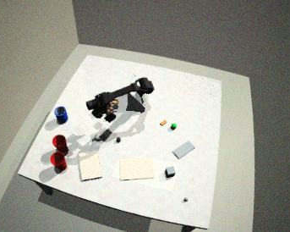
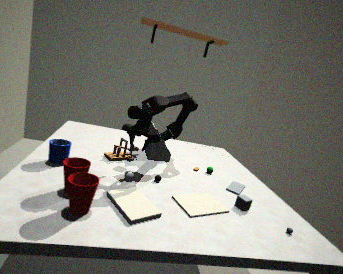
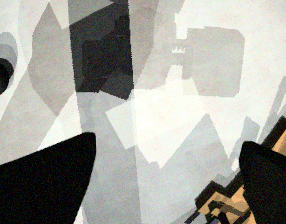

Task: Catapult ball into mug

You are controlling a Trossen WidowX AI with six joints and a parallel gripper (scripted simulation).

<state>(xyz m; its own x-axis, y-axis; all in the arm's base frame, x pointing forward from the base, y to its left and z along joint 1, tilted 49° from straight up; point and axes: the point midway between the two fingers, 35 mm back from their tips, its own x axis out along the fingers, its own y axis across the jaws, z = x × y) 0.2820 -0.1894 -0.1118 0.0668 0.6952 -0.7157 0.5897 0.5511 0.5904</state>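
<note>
My gripper tip is now 9 cm short of the black ball, 11 cm to the right of it and 11 cm above it. Round my gripper tip: blue mug: 3 cm behind, 34 cm to the right, 9 cm below; pale grey ball: 9 cm ahead, 3 cm to the right, 10 cm below; wooden catapult: 18 cm behind, 1 cm to the right, 7 cm below.
</note>
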